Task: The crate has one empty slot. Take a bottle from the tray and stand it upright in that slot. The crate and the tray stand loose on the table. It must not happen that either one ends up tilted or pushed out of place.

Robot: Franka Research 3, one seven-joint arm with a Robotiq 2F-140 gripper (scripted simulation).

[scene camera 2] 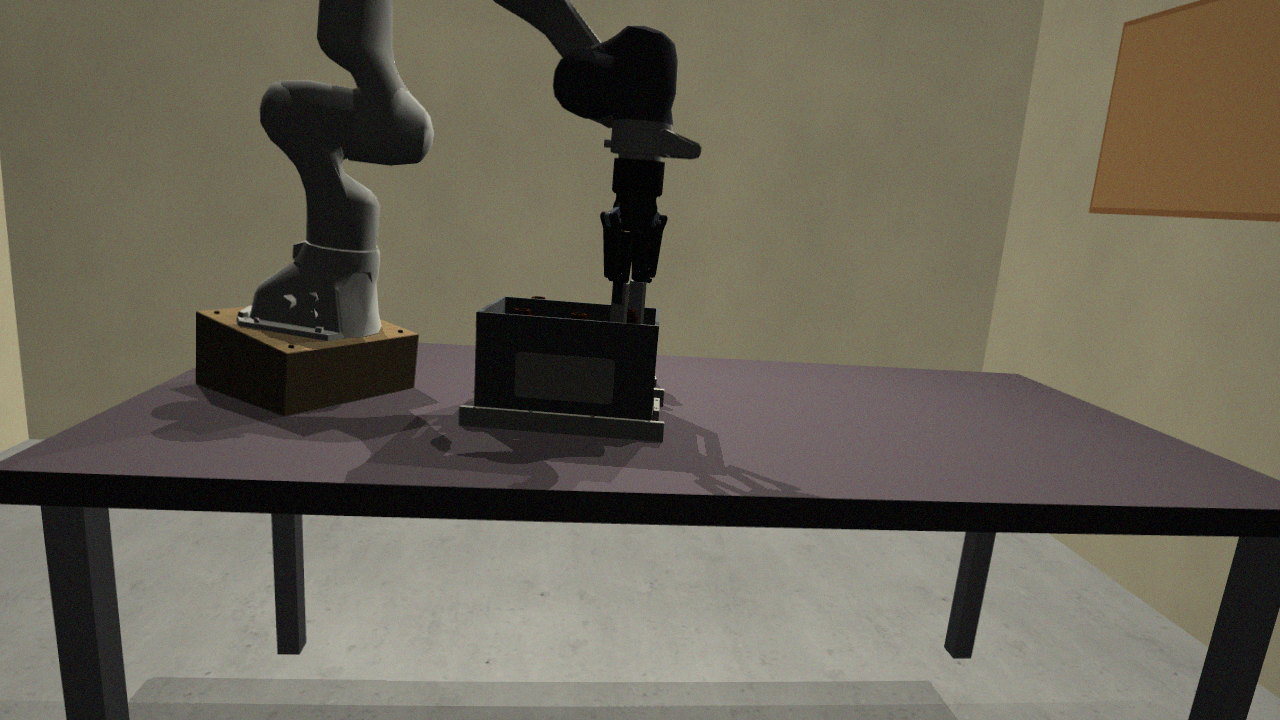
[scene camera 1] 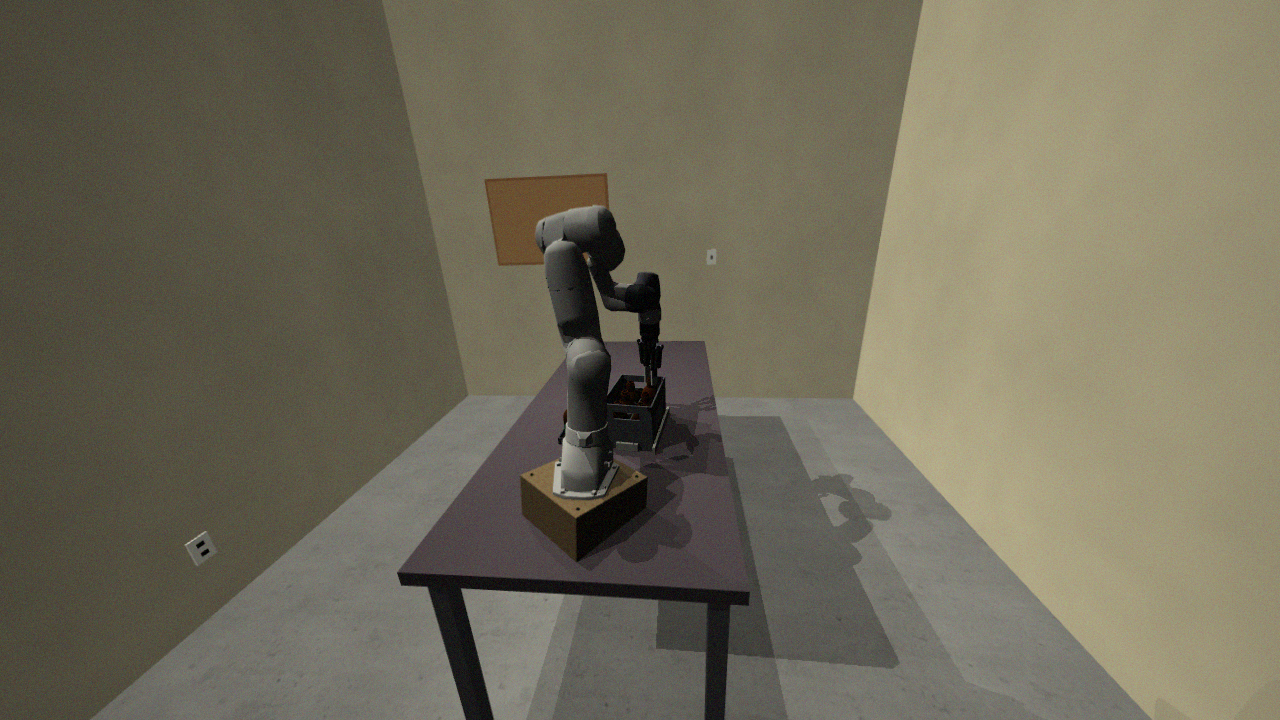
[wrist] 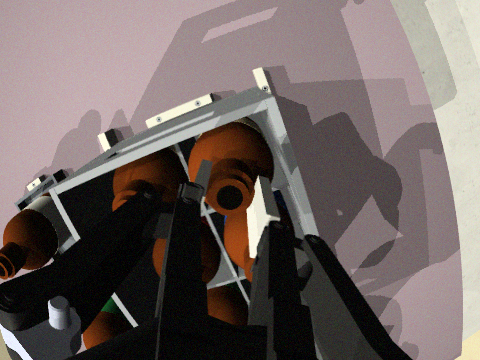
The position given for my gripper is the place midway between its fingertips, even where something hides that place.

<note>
I see my gripper (scene camera 2: pixel 626 324), a dark crate (scene camera 2: pixel 547 362) and a brown bottle (wrist: pixel 239 151).
The dark crate shows as well in scene camera 1 (scene camera 1: pixel 644 431) and in the wrist view (wrist: pixel 85 204). My gripper is seen too in scene camera 1 (scene camera 1: pixel 650 382) and in the wrist view (wrist: pixel 230 186).
</note>
